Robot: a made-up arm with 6 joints. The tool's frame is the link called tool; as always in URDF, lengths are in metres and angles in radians. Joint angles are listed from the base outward.
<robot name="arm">
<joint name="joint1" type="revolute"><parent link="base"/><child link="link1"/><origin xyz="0.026 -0.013 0.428"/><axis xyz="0 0 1"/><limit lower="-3.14" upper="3.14"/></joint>
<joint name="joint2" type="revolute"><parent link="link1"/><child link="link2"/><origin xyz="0.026 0.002 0.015"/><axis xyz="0 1 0"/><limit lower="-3.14" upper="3.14"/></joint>
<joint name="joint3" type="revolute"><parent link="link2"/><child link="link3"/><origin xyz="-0.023 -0.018 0.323"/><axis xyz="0 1 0"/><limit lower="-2.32" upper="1.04"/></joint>
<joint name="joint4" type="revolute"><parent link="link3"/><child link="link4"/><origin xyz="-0.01 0.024 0.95"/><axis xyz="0 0 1"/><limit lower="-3.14" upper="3.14"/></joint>
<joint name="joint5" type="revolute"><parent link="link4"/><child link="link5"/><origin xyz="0 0.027 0.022"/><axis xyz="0 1 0"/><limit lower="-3.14" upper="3.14"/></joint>
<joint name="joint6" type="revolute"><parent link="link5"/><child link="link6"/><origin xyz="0.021 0.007 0.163"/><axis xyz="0 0 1"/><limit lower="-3.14" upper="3.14"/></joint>
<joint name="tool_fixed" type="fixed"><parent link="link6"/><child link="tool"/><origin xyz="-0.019 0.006 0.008" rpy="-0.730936 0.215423 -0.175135"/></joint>
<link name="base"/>
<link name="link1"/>
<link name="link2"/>
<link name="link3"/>
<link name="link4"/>
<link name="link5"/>
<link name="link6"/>
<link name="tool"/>
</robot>
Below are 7 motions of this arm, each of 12 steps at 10 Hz.
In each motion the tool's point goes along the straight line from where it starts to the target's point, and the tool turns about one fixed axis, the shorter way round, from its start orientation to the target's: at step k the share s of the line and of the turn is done. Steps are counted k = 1, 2, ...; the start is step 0. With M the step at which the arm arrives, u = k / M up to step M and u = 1 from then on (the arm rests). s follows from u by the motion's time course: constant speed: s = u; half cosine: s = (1 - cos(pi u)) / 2; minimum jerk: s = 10 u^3 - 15 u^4 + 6 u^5.
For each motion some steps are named. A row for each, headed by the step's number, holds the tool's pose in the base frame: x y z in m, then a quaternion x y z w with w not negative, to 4 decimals.
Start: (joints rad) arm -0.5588 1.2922 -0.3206 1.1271 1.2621 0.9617
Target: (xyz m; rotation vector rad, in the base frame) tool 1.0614 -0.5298 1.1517 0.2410 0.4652 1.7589
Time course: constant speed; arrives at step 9
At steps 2, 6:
2: 1.1124 -0.5111 1.1075 0.2133 0.3675 0.8071 0.4100
6: 1.0833 -0.5218 1.1328 0.1526 0.2753 0.7887 0.5281

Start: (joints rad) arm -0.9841 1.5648 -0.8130 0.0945 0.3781 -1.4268
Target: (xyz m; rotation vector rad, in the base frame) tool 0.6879 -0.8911 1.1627 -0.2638 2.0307 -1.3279
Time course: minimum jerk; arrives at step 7
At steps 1, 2, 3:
1: 0.7286 -0.9446 1.2378 -0.1405 0.7929 -0.5634 0.1846
2: 0.7236 -0.9379 1.2284 -0.1359 0.7928 -0.5578 0.2047
3: 0.7143 -0.9257 1.2113 -0.1272 0.7916 -0.5468 0.2415

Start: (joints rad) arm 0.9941 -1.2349 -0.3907 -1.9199 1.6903 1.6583
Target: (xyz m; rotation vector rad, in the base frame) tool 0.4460 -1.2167 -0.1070 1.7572 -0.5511 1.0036
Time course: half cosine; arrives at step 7
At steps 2, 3, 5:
2: -0.3285 -1.1363 0.3231 0.6540 -0.3579 0.5233 0.4128
3: -0.1372 -1.1562 0.2169 0.6745 -0.3269 0.4983 0.4357
5: 0.2664 -1.1981 -0.0072 0.7120 -0.2590 0.4416 0.4805

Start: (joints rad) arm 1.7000 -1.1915 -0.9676 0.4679 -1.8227 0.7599
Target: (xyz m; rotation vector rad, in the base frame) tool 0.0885 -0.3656 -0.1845 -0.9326 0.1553 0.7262
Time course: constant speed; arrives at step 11
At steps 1, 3, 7, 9, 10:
1: 0.1847 -0.9088 -0.1236 -0.5493 0.6442 0.4987 0.1858
3: 0.1655 -0.8002 -0.1358 -0.5638 0.5598 0.4988 0.3464
7: 0.1270 -0.5829 -0.1601 -0.5367 0.3387 0.4500 0.6283
9: 0.1077 -0.4742 -0.1723 -0.4962 0.2094 0.4026 0.7402
10: 0.0981 -0.4199 -0.1784 -0.4696 0.1419 0.3739 0.7871

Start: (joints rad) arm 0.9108 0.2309 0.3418 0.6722 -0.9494 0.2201
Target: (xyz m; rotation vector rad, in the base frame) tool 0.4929 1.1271 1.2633 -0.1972 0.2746 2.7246
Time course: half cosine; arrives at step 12
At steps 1, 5, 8, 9, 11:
1: 0.3988 0.3960 1.7321 -0.0601 -0.2214 0.6349 0.7377
5: 0.4326 0.6589 1.5635 -0.0680 -0.1114 0.8077 0.5750
8: 0.4690 0.9412 1.3825 -0.0713 0.0149 0.9313 0.3570
9: 0.4789 1.0182 1.3331 -0.0712 0.0495 0.9525 0.2918
11: 0.4913 1.1144 1.2714 -0.0706 0.0925 0.9712 0.2080

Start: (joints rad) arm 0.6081 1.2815 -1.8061 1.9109 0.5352 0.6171
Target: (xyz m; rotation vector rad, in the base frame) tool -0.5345 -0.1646 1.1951 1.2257 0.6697 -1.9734
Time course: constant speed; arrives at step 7
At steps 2, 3, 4, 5, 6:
2: -0.3367 -0.1255 1.4071 0.5164 0.3043 -0.7894 0.1329
3: -0.3763 -0.1333 1.3647 0.5101 0.2965 -0.7875 0.1781
4: -0.4158 -0.1411 1.3223 0.5027 0.2880 -0.7840 0.2229
5: -0.4554 -0.1490 1.2799 0.4942 0.2790 -0.7788 0.2673
6: -0.4949 -0.1568 1.2375 0.4847 0.2693 -0.7719 0.3110

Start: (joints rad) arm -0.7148 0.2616 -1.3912 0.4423 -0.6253 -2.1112
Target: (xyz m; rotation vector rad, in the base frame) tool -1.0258 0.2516 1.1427 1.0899 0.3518 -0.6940
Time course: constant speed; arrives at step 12
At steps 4, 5, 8, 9, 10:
4: -0.8073 0.5120 1.1535 0.4639 -0.1551 -0.6085 0.6249
5: -0.8346 0.4795 1.1521 0.4748 -0.1157 -0.5786 0.6530
8: -0.9165 0.3818 1.1481 0.4978 0.0041 -0.4778 0.7238
9: -0.9439 0.3493 1.1467 0.5021 0.0442 -0.4409 0.7427
10: -0.9712 0.3167 1.1454 0.5048 0.0841 -0.4024 0.7590

